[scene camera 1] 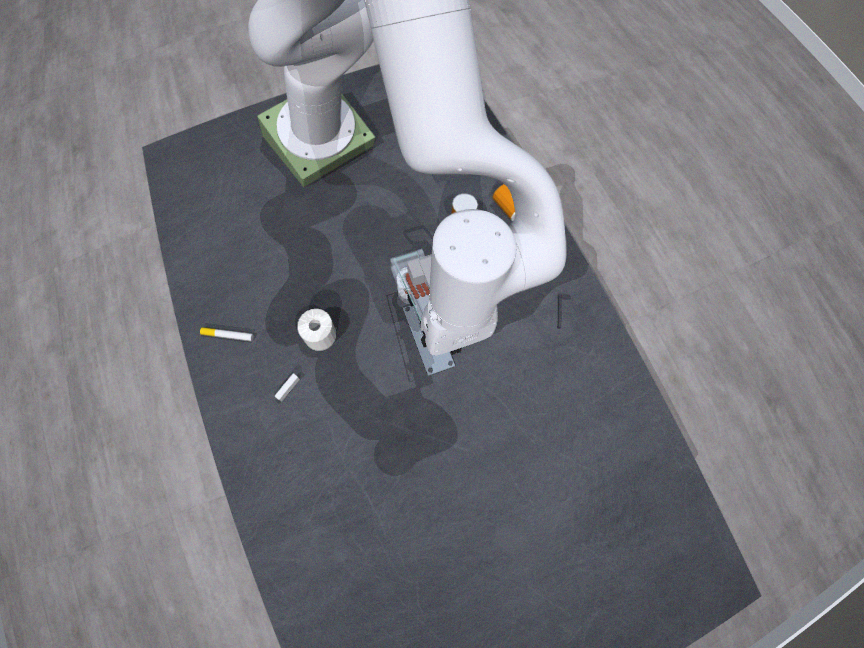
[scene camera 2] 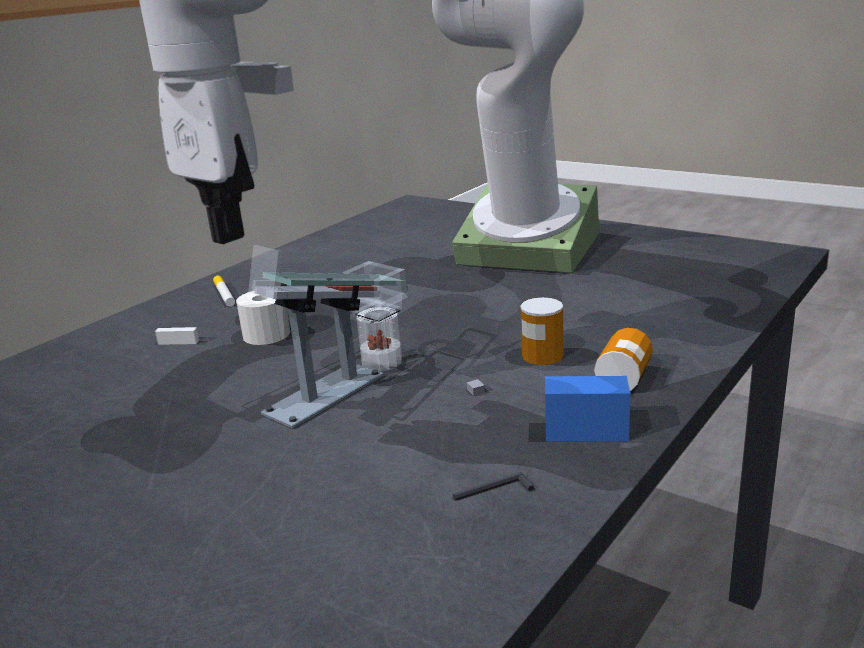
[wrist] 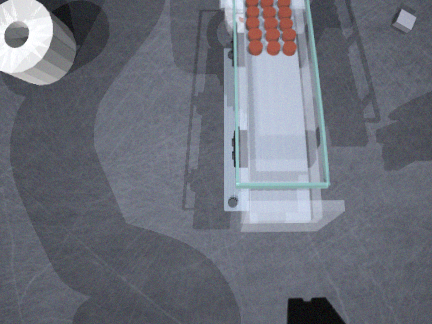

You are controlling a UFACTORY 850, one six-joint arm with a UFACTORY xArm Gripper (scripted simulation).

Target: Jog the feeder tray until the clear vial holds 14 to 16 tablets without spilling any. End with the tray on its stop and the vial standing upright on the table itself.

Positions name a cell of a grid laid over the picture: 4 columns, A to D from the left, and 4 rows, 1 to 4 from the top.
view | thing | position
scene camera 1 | my gripper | C3
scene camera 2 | my gripper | B2
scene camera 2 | clear vial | B3
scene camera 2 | blue box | C3
